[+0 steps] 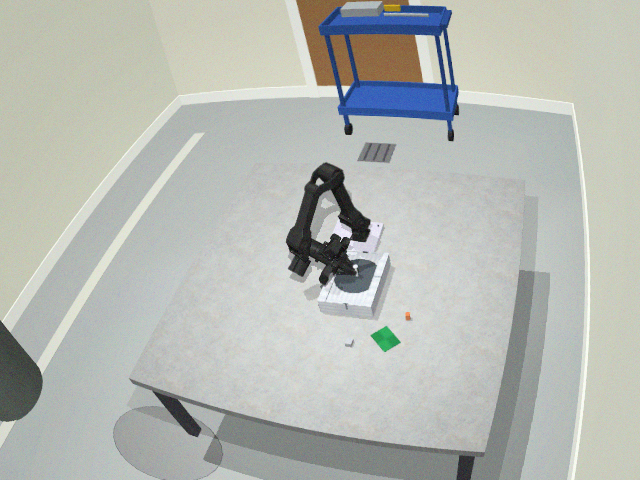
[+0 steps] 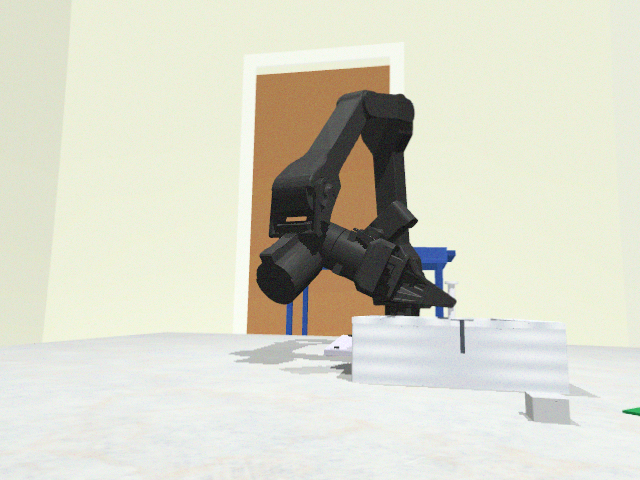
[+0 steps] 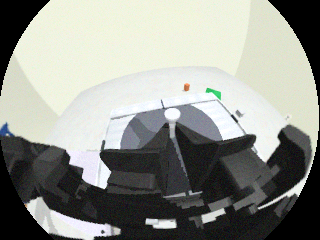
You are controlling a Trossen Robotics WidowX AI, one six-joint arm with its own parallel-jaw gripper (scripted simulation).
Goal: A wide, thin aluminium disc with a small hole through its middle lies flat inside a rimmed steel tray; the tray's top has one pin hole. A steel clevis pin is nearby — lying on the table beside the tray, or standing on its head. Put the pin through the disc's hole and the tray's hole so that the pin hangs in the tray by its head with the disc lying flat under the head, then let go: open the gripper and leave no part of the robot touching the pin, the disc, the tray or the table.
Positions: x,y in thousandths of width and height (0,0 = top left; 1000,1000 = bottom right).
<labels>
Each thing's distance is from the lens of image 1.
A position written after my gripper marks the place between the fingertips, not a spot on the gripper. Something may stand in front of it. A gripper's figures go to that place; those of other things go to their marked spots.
my gripper (image 1: 559,566): 201 cm
dark aluminium disc (image 1: 548,591): 201 cm
rimmed steel tray (image 1: 518,626): 197 cm
</labels>
